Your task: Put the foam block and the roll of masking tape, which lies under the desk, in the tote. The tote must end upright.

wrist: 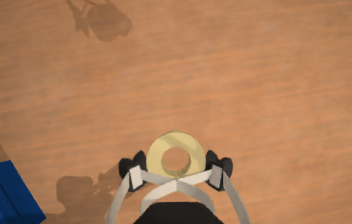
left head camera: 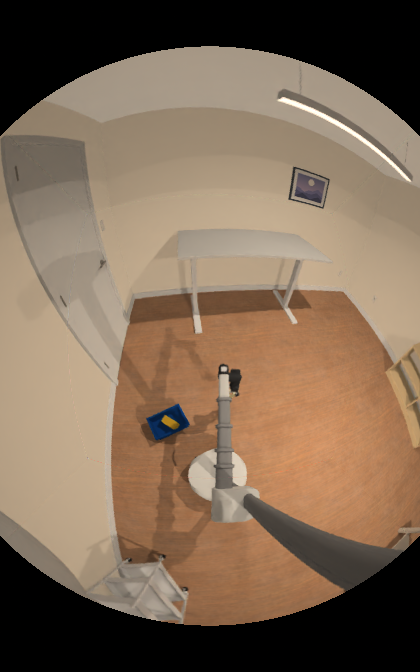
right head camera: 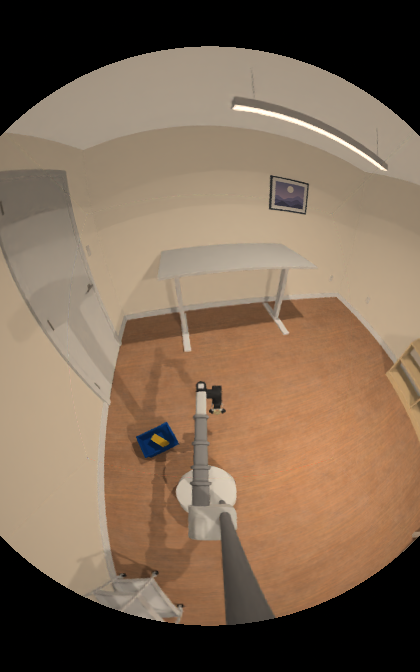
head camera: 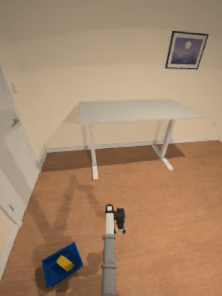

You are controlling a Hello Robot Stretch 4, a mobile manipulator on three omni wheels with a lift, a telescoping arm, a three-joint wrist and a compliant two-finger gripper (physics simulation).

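Places are measured from the robot's base along level axes (x right, y down, z ahead), in centimetres.
Where they show: gripper, fingertip midpoint: (wrist: 175,163) (head camera: 118,232).
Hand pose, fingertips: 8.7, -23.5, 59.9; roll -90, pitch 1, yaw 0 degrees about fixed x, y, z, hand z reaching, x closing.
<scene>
Things, the pixels of their top centre, and the offset from my fingertips, as dx, dy, dz. Level surfaces: height alone.
- blue tote, middle of its top: (head camera: 62,262) -48.8, +14.2, -19.5
- yellow foam block, middle of its top: (head camera: 64,262) -47.6, +17.4, -18.9
- masking tape, middle of its top: (wrist: 175,162) +0.0, -3.4, +0.8
- grey desk, its level: dy -68.8
The blue tote (head camera: 46,272) (left head camera: 155,431) (right head camera: 143,446) stands upright on the floor to the left of my arm. The yellow foam block (head camera: 65,263) (left head camera: 170,422) (right head camera: 160,440) lies inside it. In the wrist view a corner of the tote (wrist: 17,195) shows at the lower left. My gripper (wrist: 175,163) (right head camera: 217,411) is shut on the pale yellow roll of masking tape (wrist: 176,139), with one fingertip on each side of the ring. It holds the roll above the floor, to the right of the tote.
The grey desk (head camera: 135,110) (left head camera: 240,245) (right head camera: 230,259) stands against the back wall, beyond my gripper. A door is on the left wall. A wooden shelf unit (left head camera: 400,410) is at the right. A white cart stands at the lower left of both side head views, behind the tote.
</scene>
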